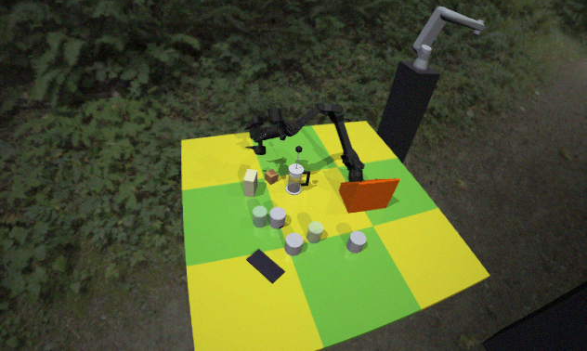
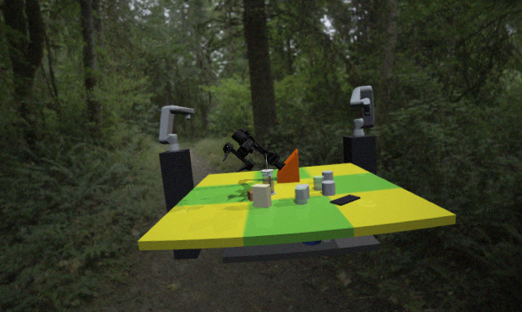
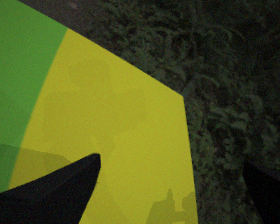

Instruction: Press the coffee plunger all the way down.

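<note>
My gripper tip is 22 cm past the coffee press, 19 cm to the right of it and 9 cm above it. Also, from my gripper tip: dark slab: 5 cm ahead, 57 cm to the left, 22 cm below; then small brown cube: 12 cm behind, 10 cm to the left, 20 cm below; then cream block: 1 cm ahead, 15 cm to the left, 17 cm below.
</note>
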